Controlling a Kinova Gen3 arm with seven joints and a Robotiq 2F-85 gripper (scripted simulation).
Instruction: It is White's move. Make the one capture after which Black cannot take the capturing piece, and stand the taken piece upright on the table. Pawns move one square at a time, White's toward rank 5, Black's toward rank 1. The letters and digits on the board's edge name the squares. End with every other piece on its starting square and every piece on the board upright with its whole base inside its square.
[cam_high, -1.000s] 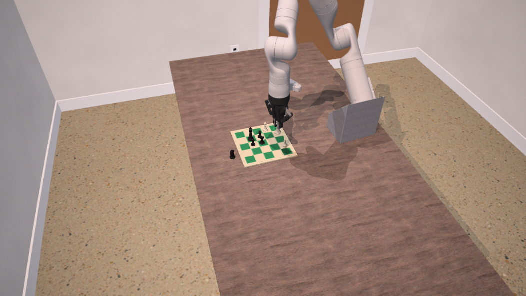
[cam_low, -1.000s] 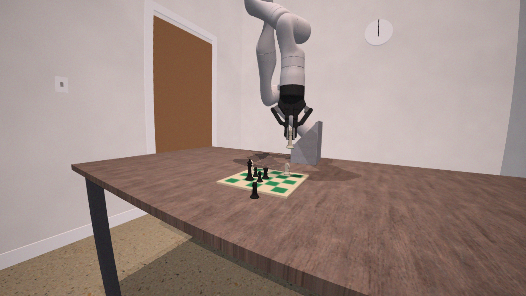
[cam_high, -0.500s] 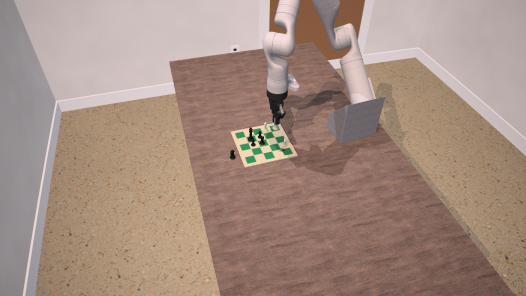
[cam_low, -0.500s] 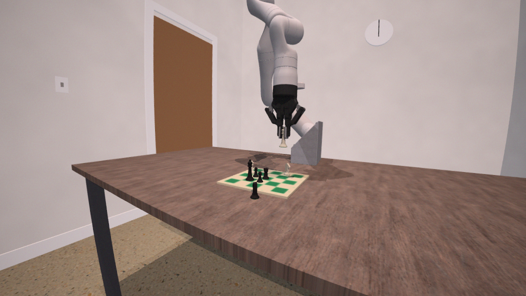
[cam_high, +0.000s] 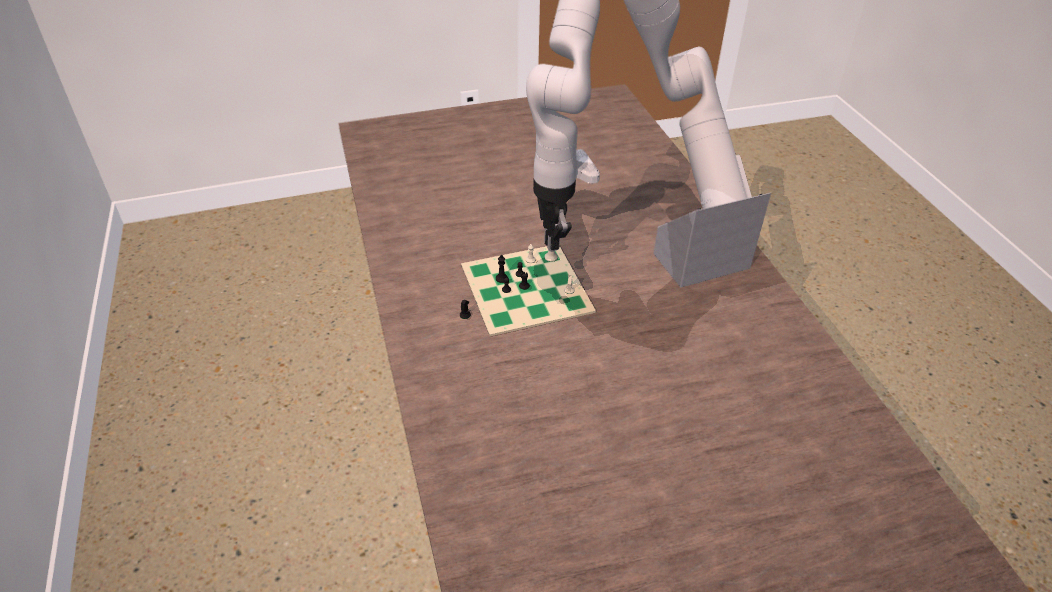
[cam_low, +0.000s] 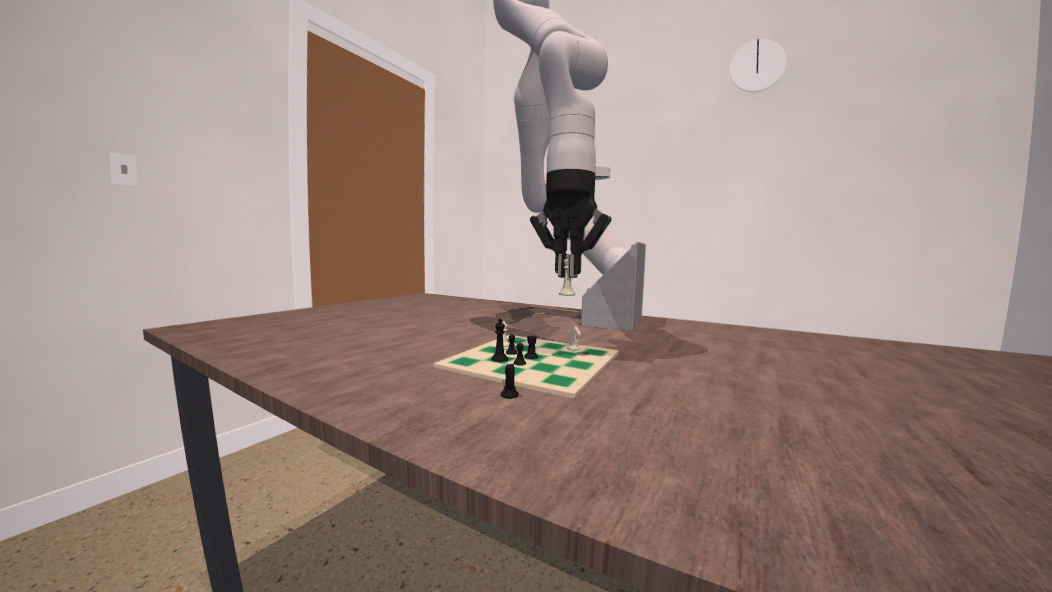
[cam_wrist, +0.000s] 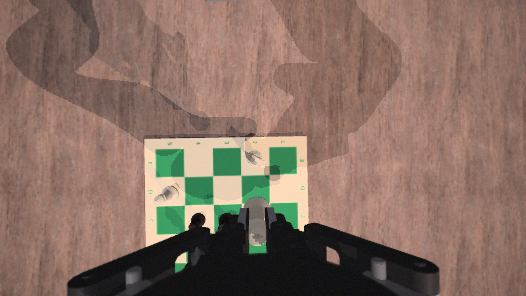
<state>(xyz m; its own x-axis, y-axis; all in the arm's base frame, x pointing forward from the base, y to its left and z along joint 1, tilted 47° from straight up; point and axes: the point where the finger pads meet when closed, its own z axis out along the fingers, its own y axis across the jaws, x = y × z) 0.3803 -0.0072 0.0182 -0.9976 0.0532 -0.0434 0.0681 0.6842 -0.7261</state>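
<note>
The cream chessboard lies 15 cm below my hand, 4 cm to the right of it and 3 cm ahead of it. Also, from my hand: white pawn 12 cm below, 11 cm to the right, 1 cm behind; then black king 11 cm below, 8 cm to the right, 7 cm ahead.
</note>
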